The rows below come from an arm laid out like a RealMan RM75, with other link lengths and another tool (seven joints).
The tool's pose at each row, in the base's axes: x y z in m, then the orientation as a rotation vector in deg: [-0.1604 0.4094 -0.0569 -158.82 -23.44 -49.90]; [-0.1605 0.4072 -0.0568 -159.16 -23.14 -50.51]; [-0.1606 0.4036 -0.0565 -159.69 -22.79 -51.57]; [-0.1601 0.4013 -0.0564 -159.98 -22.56 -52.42]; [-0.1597 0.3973 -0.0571 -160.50 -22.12 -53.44]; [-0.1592 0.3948 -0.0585 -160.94 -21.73 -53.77]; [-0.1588 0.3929 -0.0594 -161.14 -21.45 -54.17]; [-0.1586 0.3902 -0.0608 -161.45 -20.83 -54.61]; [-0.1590 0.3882 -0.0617 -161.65 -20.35 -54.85]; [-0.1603 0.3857 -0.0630 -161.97 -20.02 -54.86]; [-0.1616 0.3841 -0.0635 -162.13 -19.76 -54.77]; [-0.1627 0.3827 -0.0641 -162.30 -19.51 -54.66]
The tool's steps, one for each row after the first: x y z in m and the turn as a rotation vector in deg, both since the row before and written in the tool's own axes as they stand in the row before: [-0.0005 0.0020 -0.0007 -0.55 0.28 0.05]; [-0.0006 0.0033 -0.0013 -0.88 0.49 -0.02]; [0.0000 0.0023 -0.0004 -0.59 0.43 -0.03]; [-0.0009 0.0040 -0.0002 -0.88 0.47 0.04]; [-0.0009 0.0026 0.0008 -0.55 0.08 0.13]; [-0.0006 0.0020 0.0005 -0.35 0.19 0.09]; [-0.0012 0.0027 0.0006 -0.50 0.20 0.28]; [-0.0012 0.0019 0.0001 -0.32 0.11 0.24]; [-0.0022 0.0021 -0.0002 -0.32 -0.08 0.15]; [-0.0016 0.0012 -0.0007 -0.14 -0.09 0.15]; [-0.0015 0.0011 -0.0004 -0.14 -0.10 0.14]
